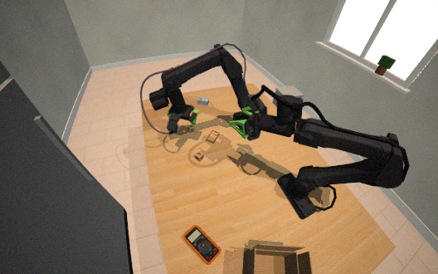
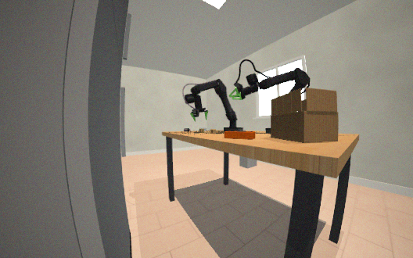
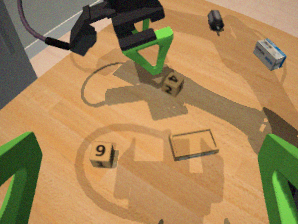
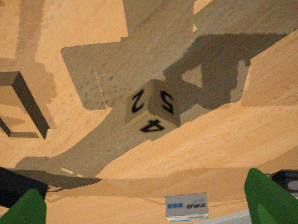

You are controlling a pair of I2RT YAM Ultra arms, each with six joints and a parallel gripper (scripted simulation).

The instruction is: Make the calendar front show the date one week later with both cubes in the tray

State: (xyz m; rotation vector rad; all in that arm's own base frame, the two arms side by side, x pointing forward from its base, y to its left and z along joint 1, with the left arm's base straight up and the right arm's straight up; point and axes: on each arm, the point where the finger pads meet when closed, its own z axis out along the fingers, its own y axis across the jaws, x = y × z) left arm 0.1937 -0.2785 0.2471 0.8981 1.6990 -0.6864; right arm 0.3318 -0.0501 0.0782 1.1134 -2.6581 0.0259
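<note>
Now: the calendar tray 130 mm behind my right hand, 50 mm to the left of it and 100 mm below it. Also, from my right hand: orange multimeter: 100 mm ahead, 520 mm to the left, 90 mm below; small dark object: 20 mm behind, 300 mm to the right, 90 mm below.
</note>
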